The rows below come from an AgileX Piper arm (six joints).
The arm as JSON. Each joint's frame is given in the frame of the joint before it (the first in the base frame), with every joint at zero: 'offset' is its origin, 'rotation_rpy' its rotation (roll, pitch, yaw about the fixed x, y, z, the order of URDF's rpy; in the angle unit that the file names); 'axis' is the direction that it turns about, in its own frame. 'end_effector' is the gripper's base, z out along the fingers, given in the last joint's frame.
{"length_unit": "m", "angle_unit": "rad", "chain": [
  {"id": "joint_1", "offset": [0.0, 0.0, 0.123], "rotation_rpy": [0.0, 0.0, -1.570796], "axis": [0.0, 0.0, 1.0]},
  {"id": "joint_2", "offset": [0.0, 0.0, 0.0], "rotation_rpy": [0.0, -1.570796, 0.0], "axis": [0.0, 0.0, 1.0]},
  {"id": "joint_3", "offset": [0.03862, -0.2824, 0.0], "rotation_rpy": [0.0, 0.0, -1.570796], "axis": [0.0, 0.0, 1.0]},
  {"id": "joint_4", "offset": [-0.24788, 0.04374, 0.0], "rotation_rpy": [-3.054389, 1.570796, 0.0], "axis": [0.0, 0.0, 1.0]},
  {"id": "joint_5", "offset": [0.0, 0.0, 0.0], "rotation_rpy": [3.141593, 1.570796, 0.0], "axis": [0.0, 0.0, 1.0]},
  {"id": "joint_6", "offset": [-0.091, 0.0, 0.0], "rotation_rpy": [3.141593, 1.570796, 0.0], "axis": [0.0, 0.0, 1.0]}
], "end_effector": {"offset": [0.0, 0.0, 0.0], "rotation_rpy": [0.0, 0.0, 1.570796]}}
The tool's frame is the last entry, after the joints.
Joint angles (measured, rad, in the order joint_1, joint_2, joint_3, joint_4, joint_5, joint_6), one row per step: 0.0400, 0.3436, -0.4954, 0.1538, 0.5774, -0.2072; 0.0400, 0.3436, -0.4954, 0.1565, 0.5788, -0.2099; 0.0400, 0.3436, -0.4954, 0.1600, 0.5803, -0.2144; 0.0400, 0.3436, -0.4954, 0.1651, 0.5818, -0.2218; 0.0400, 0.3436, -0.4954, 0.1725, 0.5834, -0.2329; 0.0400, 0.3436, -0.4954, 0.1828, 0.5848, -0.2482; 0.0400, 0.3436, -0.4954, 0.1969, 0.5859, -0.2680; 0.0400, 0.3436, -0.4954, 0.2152, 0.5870, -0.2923; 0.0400, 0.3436, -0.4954, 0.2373, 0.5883, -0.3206; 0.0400, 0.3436, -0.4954, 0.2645, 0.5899, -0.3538; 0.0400, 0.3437, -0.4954, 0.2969, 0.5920, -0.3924; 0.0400, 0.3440, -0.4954, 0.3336, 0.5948, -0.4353; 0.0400, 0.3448, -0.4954, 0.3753, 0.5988, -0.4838; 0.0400, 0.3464, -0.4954, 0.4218, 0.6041, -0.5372; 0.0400, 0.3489, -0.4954, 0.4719, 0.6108, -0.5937; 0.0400, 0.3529, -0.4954, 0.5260, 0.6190, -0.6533; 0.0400, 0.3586, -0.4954, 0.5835, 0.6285, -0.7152
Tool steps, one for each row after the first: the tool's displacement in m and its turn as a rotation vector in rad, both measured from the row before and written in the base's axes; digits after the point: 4 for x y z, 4 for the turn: -0.0001, 0.0001, -0.0001, 0.0000, 0.0012, 0.0017; -0.0001, 0.0002, -0.0001, -0.0009, 0.0011, 0.0025; -0.0001, 0.0003, -0.0001, -0.0021, 0.0007, 0.0039; -0.0001, 0.0004, -0.0001, -0.0033, 0.0004, 0.0057; -0.0001, 0.0005, 0.0000, -0.0044, -0.0003, 0.0077; -0.0001, 0.0007, 0.0000, -0.0049, -0.0012, 0.0101; -0.0001, 0.0009, 0.0001, -0.0050, -0.0019, 0.0125; -0.0001, 0.0011, 0.0001, -0.0050, -0.0025, 0.0148; -0.0002, 0.0014, 0.0002, -0.0046, -0.0032, 0.0177; -0.0002, 0.0016, 0.0003, -0.0045, -0.0040, 0.0207; -0.0002, 0.0018, 0.0003, -0.0043, -0.0047, 0.0233; -0.0002, 0.0021, 0.0003, -0.0046, -0.0051, 0.0266; -0.0002, 0.0024, 0.0004, -0.0044, -0.0054, 0.0296; -0.0001, 0.0026, 0.0004, -0.0036, -0.0055, 0.0320; 0.0000, 0.0028, 0.0004, -0.0024, -0.0054, 0.0344; 0.0002, 0.0030, 0.0005, -0.0008, -0.0053, 0.0364
